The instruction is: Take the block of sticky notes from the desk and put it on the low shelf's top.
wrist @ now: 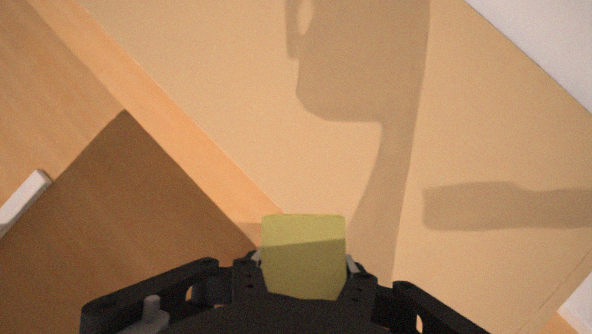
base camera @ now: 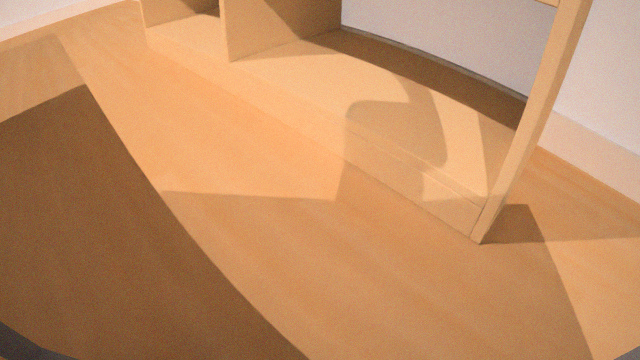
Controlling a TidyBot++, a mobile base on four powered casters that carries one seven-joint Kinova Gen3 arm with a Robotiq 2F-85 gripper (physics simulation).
Scene:
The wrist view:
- my gripper: 304, 263
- yellow block of sticky notes: 303, 256
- low wooden shelf: 452, 155
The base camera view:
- low wooden shelf: 455, 146

